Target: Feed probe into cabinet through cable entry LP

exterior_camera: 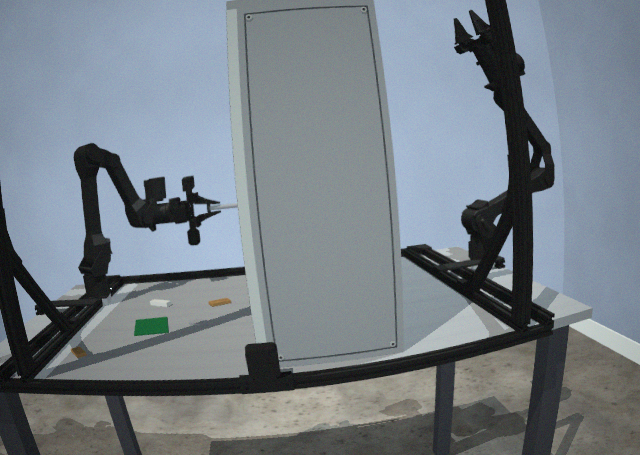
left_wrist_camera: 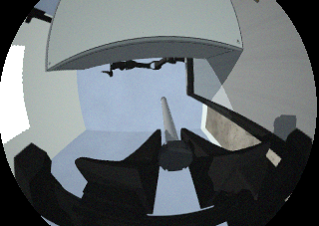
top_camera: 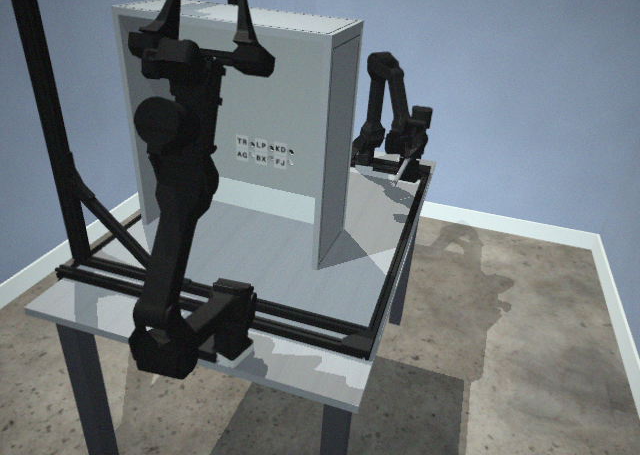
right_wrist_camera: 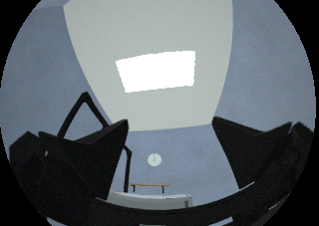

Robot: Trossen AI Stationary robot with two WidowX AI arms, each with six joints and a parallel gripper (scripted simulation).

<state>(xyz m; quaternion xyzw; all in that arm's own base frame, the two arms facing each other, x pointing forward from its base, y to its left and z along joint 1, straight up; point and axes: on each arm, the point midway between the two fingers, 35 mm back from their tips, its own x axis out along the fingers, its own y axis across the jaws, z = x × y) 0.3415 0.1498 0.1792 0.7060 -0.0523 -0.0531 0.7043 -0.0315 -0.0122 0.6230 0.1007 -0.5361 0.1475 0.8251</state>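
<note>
The LP label is 20 cm behind my right hand, 58 cm to the left of it and 43 cm below it. Round my right hand: white block 5 cm behind, 85 cm to the left, 64 cm below; rod 19 cm ahead, 63 cm to the left, 44 cm below; green patch 22 cm behind, 84 cm to the left, 64 cm below.
The rod lies 100 mm to the right of my left hand. Round my left hand: white block (240 mm behind, 190 mm below, 120 mm to the left); then green patch (410 mm behind, 200 mm below, 110 mm to the left); then LP label (390 mm behind, 150 mm to the right, 20 mm above).
</note>
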